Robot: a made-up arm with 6 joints.
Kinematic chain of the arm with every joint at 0, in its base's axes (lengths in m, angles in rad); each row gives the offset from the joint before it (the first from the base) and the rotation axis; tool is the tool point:
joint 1: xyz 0 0 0.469 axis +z
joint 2: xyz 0 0 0 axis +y
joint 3: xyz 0 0 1.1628 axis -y
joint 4: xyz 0 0 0 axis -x
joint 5: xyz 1.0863 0 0 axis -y
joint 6: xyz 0 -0.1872 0 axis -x
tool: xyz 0 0 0
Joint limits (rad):
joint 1: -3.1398..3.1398
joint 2: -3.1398..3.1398
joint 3: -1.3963..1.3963
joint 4: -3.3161..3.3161
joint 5: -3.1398..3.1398
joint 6: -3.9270..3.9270
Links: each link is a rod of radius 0.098 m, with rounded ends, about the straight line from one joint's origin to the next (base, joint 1, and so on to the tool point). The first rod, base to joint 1, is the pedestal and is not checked.
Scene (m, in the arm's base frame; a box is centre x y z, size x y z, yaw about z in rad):
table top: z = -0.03
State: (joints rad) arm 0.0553 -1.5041 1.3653 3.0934 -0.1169 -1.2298
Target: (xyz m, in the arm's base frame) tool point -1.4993 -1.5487 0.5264
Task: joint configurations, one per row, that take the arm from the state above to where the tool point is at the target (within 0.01 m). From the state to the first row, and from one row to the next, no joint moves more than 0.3 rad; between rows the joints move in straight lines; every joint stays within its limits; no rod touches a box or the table.
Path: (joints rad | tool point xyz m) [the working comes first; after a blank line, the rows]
Joints at the target: 0.8885 -1.8344 0.9725 3.1620 -0.1169 -1.2298
Straight joint move there: clear.

1: 0.3330 -1.6142 1.2344 3.1163 -0.1169 -1.2298 | -2.1432 -0.5433 0.7278
2: 0.6108 -1.7243 1.1034 3.1392 -0.1169 -1.2298 | -1.8952 -1.0984 0.6262
3: 0.8885 -1.8344 0.9725 3.1620 -0.1169 -1.2298 | -1.4994 -1.5486 0.5265

